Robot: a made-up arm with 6 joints.
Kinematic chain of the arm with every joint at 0, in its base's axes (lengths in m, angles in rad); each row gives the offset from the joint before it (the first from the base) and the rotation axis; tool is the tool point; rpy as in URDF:
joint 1: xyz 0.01 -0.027 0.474 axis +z
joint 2: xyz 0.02 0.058 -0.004 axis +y
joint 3: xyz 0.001 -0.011 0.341 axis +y
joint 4: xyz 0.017 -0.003 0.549 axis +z
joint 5: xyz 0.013 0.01 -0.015 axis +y
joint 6: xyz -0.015 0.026 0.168 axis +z
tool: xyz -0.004 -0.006 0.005 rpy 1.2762 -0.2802 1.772
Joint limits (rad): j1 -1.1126..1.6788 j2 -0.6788..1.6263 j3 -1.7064..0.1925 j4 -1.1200..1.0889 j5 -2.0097..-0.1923 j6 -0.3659..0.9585
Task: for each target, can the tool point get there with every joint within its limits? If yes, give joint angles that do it. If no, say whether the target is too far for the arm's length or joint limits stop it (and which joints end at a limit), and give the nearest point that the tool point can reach.
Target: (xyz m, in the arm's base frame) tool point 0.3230 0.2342 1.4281
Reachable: yes | joints 0.4458 0.3888 0.0214 -0.4611 -0.3945 0.3354
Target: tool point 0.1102 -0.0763 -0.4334
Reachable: no: joint limits stop it (at a limit: joint 1, joint 2, joint 3, joint 6) | nearest point 0.0423 -0.5122 0.2210 | short by 0.789 m
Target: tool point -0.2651 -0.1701 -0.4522
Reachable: no: joint limits stop it (at a limit: joint 2, joint 3, joint 6) | nearest point -0.4579 -0.2704 0.1999 | short by 0.687 m
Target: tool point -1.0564 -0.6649 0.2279
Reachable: no: too far | nearest point -0.7013 -0.4525 0.4285 | short by 0.460 m
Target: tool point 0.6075 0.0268 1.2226
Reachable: yes | joints -0.1517 1.0689 -0.5533 -0.6583 -0.7844 -0.1169
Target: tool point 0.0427 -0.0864 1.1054
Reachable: yes | joints 0.2380 1.0061 -1.3801 0.9183 -1.4889 -0.0980
